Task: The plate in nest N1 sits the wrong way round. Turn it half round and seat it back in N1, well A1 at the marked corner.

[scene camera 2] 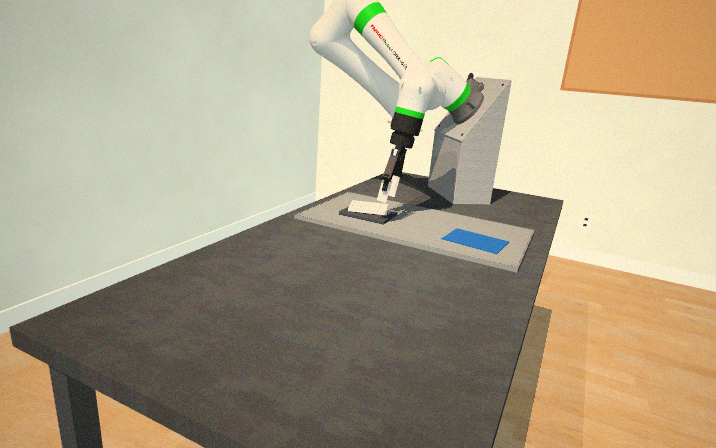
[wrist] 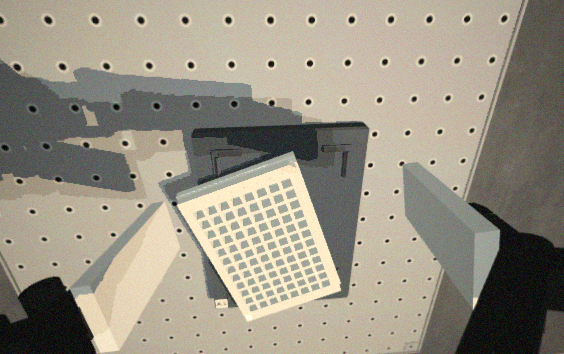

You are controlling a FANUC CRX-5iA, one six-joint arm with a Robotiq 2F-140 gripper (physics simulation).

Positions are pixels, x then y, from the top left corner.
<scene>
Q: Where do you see a well plate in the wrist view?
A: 258,226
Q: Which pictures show my gripper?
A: Scene camera 2 and the wrist view: all of them.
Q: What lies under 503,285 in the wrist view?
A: My gripper.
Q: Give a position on a dark nest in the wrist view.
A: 336,200
</scene>
